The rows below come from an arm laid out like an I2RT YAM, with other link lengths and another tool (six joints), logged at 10 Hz.
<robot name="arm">
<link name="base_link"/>
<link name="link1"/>
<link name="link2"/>
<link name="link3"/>
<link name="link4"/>
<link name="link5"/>
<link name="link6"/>
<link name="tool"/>
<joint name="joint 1" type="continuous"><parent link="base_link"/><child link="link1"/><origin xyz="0 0 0.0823"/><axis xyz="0 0 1"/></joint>
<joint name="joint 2" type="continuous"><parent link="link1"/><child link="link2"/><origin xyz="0.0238 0.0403 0.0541" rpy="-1.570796 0 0"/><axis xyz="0 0 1"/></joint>
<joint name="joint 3" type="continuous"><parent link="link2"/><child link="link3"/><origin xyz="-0.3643 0 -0.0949" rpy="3.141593 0 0"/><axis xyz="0 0 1"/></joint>
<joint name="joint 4" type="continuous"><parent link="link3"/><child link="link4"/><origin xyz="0.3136 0.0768 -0.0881"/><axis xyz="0 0 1"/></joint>
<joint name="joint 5" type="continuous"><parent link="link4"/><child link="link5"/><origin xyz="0.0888 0.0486 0.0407" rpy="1.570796 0 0"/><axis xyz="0 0 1"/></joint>
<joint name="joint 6" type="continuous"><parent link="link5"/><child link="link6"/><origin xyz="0.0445 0 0.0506" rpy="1.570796 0 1.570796"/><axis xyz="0 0 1"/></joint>
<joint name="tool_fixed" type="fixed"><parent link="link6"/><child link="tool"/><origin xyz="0.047 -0.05 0.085" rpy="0.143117 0 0.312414"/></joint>
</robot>
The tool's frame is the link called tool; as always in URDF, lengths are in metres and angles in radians. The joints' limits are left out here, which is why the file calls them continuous.
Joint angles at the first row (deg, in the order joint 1, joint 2, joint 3, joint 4, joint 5, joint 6):
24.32, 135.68, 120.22, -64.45, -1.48, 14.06
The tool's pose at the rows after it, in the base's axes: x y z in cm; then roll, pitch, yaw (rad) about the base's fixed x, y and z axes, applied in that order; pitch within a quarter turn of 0, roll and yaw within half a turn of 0:
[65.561, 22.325, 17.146, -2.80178, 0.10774, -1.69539]
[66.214, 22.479, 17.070, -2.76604, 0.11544, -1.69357]
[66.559, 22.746, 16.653, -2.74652, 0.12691, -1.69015]
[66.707, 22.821, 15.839, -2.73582, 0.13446, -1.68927]
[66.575, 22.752, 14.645, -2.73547, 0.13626, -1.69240]
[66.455, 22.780, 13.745, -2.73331, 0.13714, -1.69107]
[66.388, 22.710, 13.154, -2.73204, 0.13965, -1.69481]
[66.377, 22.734, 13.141, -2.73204, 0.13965, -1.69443]
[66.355, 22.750, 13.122, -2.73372, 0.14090, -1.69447]
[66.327, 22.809, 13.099, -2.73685, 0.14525, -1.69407]
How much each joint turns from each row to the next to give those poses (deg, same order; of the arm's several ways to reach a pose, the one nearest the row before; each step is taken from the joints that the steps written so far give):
0.00, 0.00, -0.98, 3.70, 2.17, 0.03
0.02, 0.00, -0.79, 2.75, 0.70, -0.03
0.09, 0.02, -1.07, 2.39, 0.02, 0.03
0.00, 0.00, -1.66, 2.40, -0.04, 0.04
0.00, 0.00, -2.14, 2.21, -0.03, 0.20
0.06, 0.00, -1.66, 1.79, 0.03, 0.00
-0.02, 0.00, -1.09, 1.22, -0.03, 0.22
0.02, 0.00, -0.03, 0.03, 0.00, 0.00
0.00, 0.00, 0.01, -0.05, -0.11, 0.02
0.00, 0.00, 0.01, -0.04, -0.30, 0.04

